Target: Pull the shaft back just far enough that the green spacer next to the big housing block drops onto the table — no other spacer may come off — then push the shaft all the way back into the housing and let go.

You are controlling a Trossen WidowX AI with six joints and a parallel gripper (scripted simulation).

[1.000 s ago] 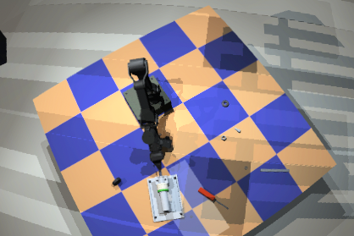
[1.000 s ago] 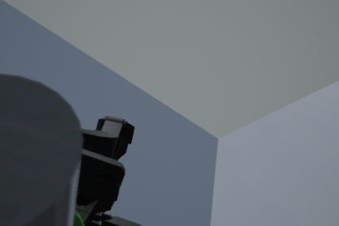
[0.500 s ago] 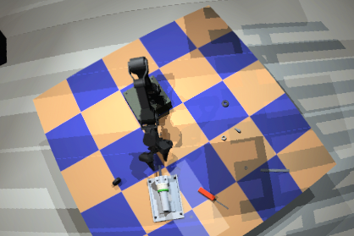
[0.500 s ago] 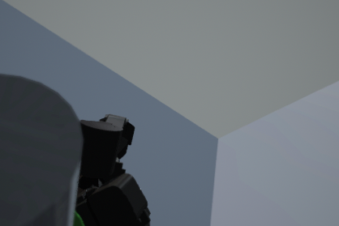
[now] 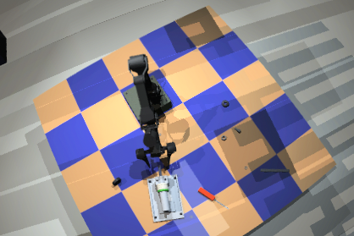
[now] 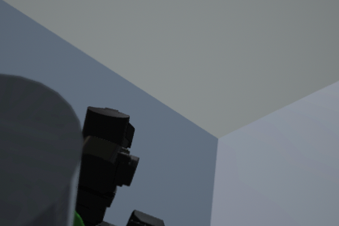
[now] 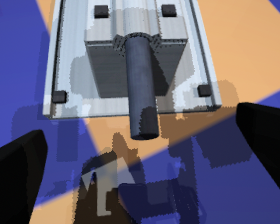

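The blue-grey shaft is 7 cm ahead of my gripper tip, 1 cm to the right of it and 1 cm below it. From my gripper tip the other things lie so: pale disc 9 cm ahead, 2 cm to the right, 1 cm below; then green spacer 12 cm ahead, 3 cm to the right, 1 cm below; then black piece 1 cm behind, 23 cm to the right, 6 cm below.
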